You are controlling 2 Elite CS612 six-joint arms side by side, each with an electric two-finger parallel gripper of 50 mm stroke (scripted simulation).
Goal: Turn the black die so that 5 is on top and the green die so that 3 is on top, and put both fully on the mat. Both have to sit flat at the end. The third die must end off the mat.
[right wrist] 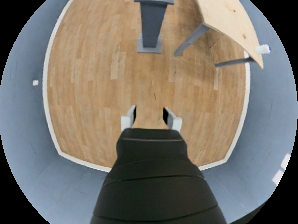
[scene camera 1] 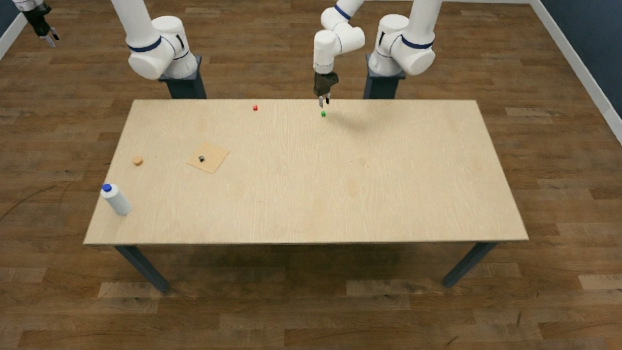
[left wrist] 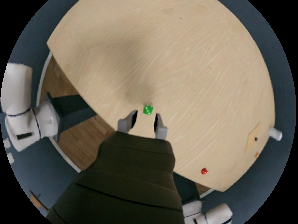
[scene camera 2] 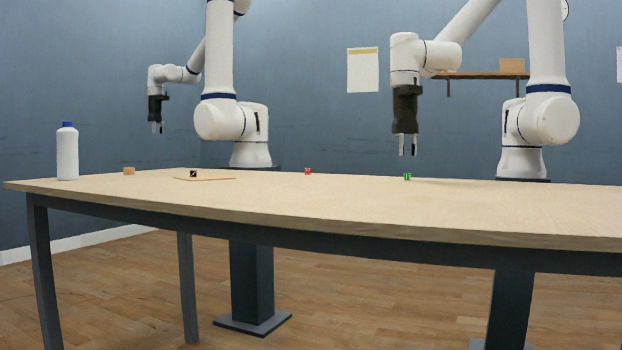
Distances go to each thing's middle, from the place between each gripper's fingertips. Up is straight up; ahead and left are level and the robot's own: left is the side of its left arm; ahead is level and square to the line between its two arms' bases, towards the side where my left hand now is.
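The white bottle [scene camera 2: 67,137] is 10 mm below my left hand [scene camera 2: 407,155], and it lies 510 mm ahead of that hand and 860 mm to the right of it. Going by its middle, the white bottle is nearer to my left hand than to my right hand.
From my right hand, I find the same white bottle 520 mm to the left, 100 mm below and 910 mm ahead.
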